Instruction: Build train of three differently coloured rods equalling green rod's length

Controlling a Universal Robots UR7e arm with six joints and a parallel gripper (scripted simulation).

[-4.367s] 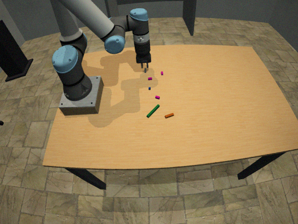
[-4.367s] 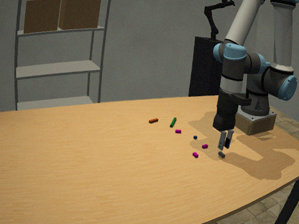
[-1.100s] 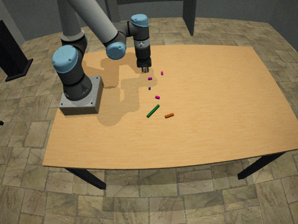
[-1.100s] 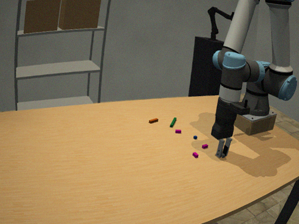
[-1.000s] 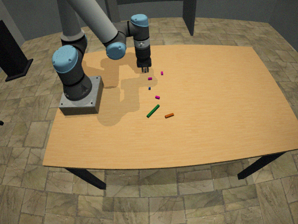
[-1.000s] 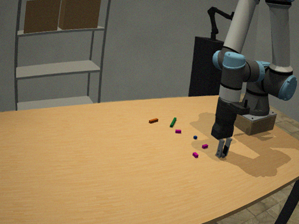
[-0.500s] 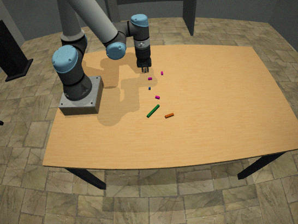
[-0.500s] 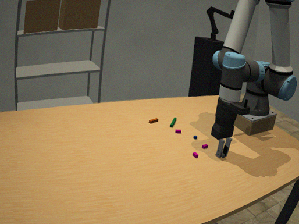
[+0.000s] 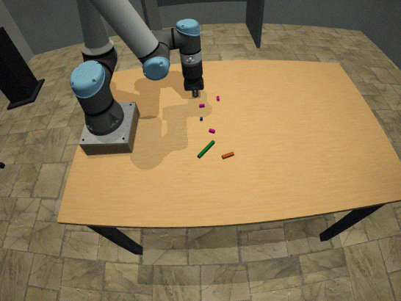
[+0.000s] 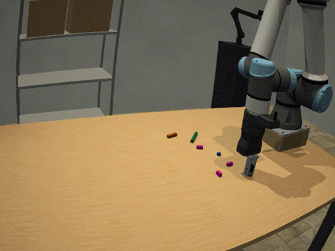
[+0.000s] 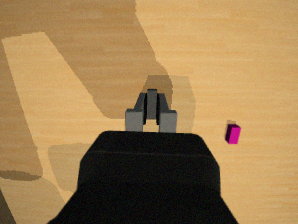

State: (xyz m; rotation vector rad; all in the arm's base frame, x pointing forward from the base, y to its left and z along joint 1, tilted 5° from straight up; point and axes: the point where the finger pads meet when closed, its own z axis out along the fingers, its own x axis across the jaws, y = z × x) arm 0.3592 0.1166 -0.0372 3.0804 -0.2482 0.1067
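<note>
My hand is 140 mm to the left of the blue rod and 10 mm above it. The rest, counted from my hand: grey rod (10 mm below); orange rod (60 mm ahead, 320 mm to the right, 10 mm below); green rod (10 mm behind, 280 mm to the right, 10 mm below).
</note>
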